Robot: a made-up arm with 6 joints.
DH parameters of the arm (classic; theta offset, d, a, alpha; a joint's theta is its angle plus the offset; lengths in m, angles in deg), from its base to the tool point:
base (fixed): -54.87 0 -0.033 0
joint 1: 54.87 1.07 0.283 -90
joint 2: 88.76 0 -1.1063 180
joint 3: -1.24 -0.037 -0.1 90
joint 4: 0 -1.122 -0.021 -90
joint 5: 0 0.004 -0.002 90
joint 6: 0 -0.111 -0.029 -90
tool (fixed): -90 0.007 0 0
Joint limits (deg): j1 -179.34..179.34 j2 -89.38..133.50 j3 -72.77..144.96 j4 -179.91..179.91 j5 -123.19..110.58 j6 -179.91..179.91
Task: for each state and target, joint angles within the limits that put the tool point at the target. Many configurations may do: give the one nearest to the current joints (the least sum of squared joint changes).
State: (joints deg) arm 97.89 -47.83 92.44 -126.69 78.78 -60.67
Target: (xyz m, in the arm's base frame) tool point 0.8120 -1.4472 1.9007
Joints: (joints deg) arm 117.53 -50.79 121.44 -123.41 89.03 -57.83
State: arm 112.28 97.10 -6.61 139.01 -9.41 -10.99
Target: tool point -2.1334 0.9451 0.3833
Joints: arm 154.85 83.95 37.88 137.59 -11.65 -12.17
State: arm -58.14 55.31 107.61 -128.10 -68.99 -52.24
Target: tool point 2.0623 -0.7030 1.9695
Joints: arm -22.54 87.63 126.81 -128.34 -78.97 -54.77
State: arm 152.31 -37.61 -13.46 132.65 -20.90 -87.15
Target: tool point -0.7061 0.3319 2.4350
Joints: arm 152.72 -35.83 -19.27 132.70 -20.60 -87.09
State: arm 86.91 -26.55 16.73 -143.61 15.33 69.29
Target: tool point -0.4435 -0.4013 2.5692
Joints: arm 43.66 -73.70 5.23 -147.59 14.95 68.48
